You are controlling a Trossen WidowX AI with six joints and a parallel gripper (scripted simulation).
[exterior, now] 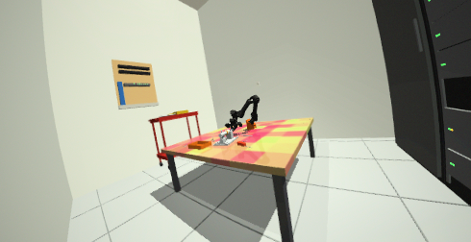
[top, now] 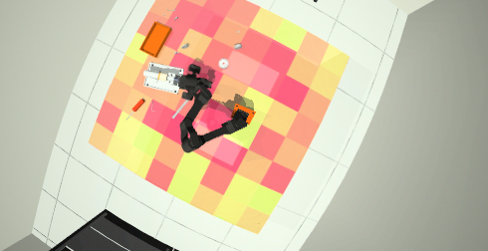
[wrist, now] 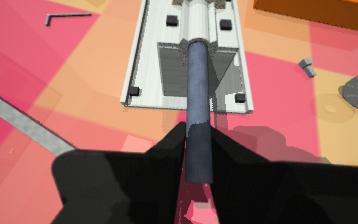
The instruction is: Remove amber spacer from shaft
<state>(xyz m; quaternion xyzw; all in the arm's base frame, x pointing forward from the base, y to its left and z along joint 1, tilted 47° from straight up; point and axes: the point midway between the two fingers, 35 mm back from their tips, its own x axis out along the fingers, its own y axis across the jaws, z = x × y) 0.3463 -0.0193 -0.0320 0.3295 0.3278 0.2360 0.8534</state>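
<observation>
Right now the dark blue-grey shaft is 60 mm ahead of my gripper tip, 20 mm above it and 10 mm to the left of it. The rest, counted from my gripper tip: amber spacer 140 mm ahead, 30 mm to the left, 20 mm above; cream spacer 100 mm ahead, 20 mm to the left, 20 mm above; grey flat bar 150 mm to the left, 50 mm below, 30 mm behind.
</observation>
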